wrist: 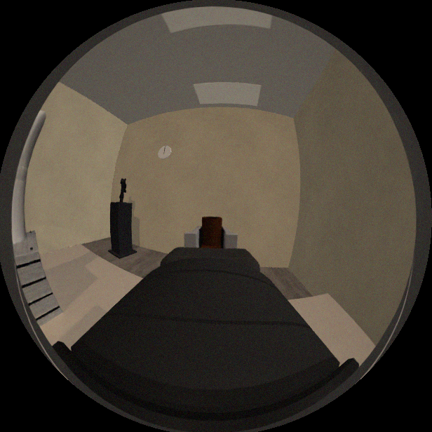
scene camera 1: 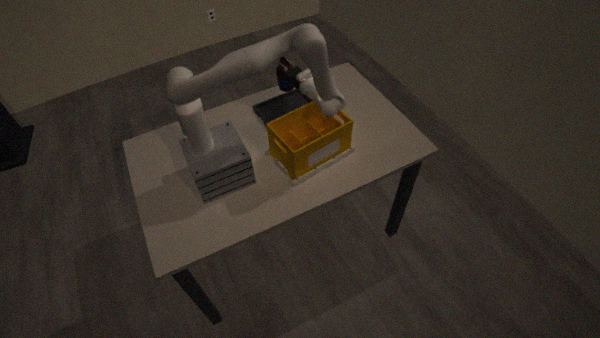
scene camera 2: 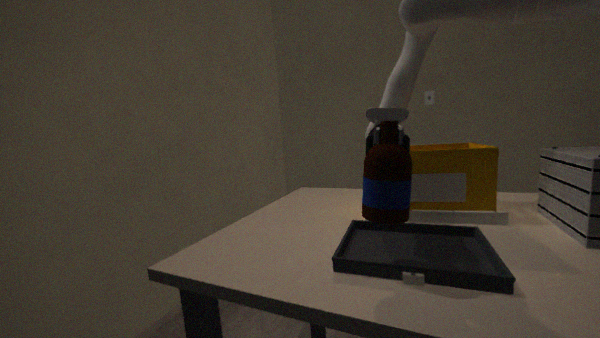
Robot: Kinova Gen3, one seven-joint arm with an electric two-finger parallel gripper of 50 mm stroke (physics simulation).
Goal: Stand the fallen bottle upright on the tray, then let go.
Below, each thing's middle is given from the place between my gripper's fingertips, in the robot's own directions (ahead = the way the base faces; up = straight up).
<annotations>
My gripper is now 1 cm short of the brown bottle (scene camera 2: 387, 174), 1 cm to the left of it and 5 cm above it.
</annotations>
